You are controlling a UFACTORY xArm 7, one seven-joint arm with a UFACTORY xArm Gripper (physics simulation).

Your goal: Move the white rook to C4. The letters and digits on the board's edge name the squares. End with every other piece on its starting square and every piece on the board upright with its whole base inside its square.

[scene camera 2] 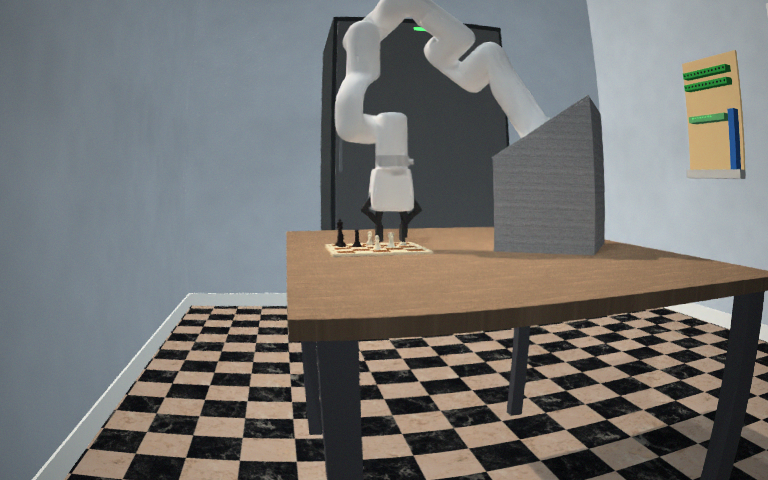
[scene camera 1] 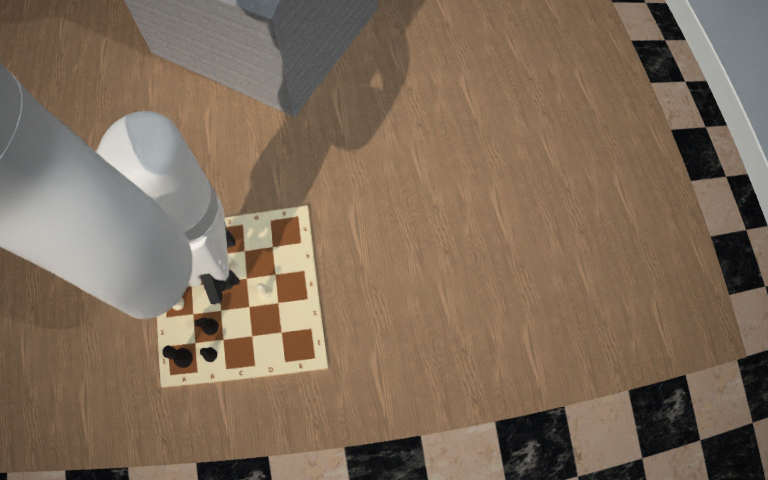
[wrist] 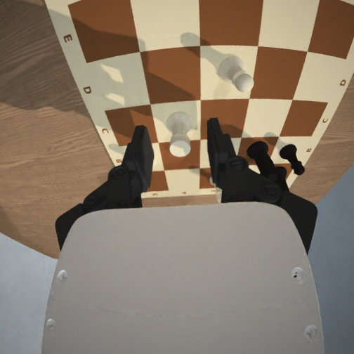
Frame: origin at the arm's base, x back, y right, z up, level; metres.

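Where they show: gripper, fingertip midpoint: [scene camera 2: 391, 241] [scene camera 1: 226, 264]; arm's base, origin of the base link: [scene camera 2: 542, 140].
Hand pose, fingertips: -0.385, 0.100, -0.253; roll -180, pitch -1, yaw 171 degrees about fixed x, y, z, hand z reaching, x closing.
Things, the pixels of their centre, and the offset from my fingertips, as dx, dy, dz.
- white rook, body centre: [scene camera 1: 228, 264] [scene camera 2: 391, 239] -0.002, -0.004, +0.004
- chessboard, body centre: [scene camera 1: 234, 295] [scene camera 2: 375, 248] -0.038, +0.003, -0.016
- white pawn, body centre: [scene camera 1: 262, 289] -0.049, -0.036, +0.003
- B2, body centre: [scene camera 1: 205, 324] [scene camera 2: 356, 238] -0.069, +0.046, +0.007
- B1, body centre: [scene camera 1: 206, 353] -0.104, +0.055, +0.003
- A1, body centre: [scene camera 1: 174, 354] [scene camera 2: 340, 232] -0.097, +0.092, +0.019
- white piece, body centre: [scene camera 1: 173, 300] [scene camera 2: 369, 237] -0.025, +0.080, +0.003
The white rook [scene camera 2: 390, 241] [wrist: 179, 131] stands upright on C4 between the fingers, and its base looks to be inside the cream square in the wrist view. My gripper [scene camera 1: 231, 259] [scene camera 2: 390, 233] [wrist: 178, 136] is part-way open around the rook, with a gap on each side and nothing held. The arm hides most of the rook in scene camera 1. The chessboard [scene camera 1: 322, 339] [scene camera 2: 421, 250] [wrist: 75, 62] lies flat on the table.
A white pawn [scene camera 1: 264, 290] [wrist: 234, 70] stands on D3. Black pieces stand on B2 [scene camera 1: 207, 325] [wrist: 258, 150], B1 [scene camera 1: 208, 354] [wrist: 289, 152] and A1 [scene camera 1: 181, 356] [scene camera 2: 339, 234]. Another white piece [scene camera 1: 178, 304] [scene camera 2: 369, 237] is on A3. A grey block [scene camera 1: 220, 62] [scene camera 2: 546, 192] stands beyond the board.
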